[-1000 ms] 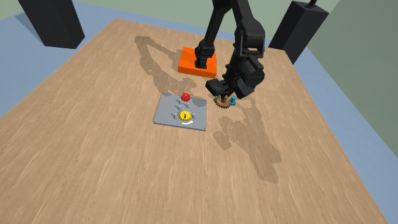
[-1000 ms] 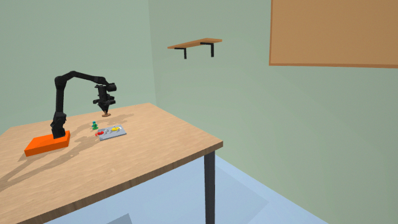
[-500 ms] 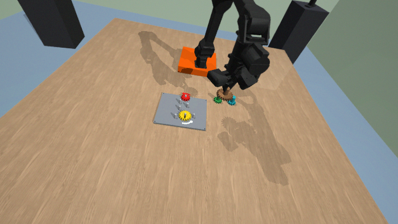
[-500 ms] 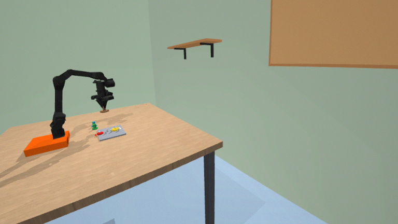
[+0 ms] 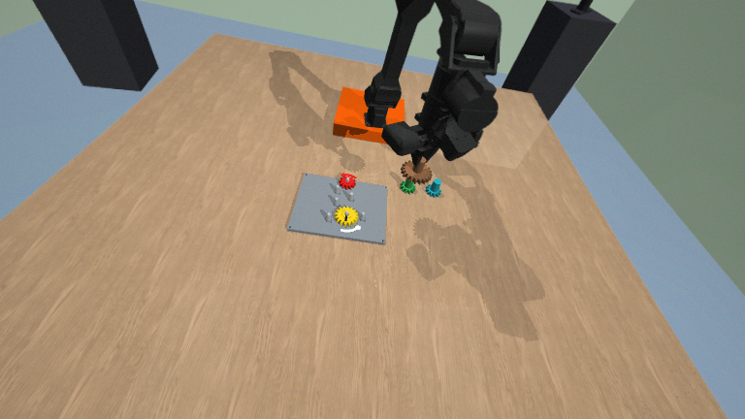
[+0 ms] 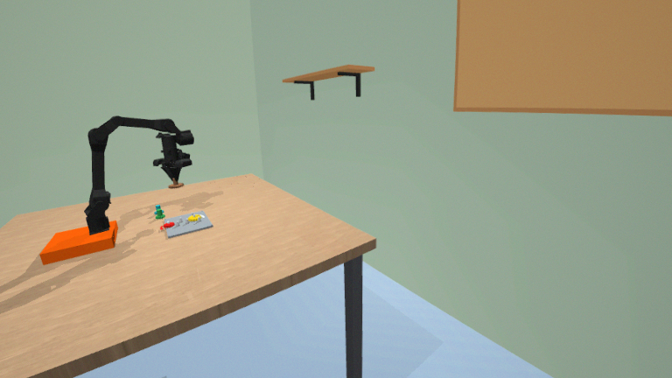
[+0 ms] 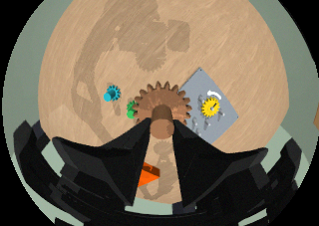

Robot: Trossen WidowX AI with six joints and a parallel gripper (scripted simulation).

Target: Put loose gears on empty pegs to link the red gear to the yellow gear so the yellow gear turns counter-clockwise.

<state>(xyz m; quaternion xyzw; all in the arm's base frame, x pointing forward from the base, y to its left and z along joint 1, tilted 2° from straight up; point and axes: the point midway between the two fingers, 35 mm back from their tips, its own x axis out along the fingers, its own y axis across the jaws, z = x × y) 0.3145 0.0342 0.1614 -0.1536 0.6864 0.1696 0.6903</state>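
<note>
Now: gripper tip 80 mm past the red gear, 130 mm to the left of it and 150 mm above it. Round my gripper tip: brown gear 10 mm below; green gear 80 mm behind, 30 mm to the left, 150 mm below; teal gear 70 mm behind, 100 mm to the left, 150 mm below.
</note>
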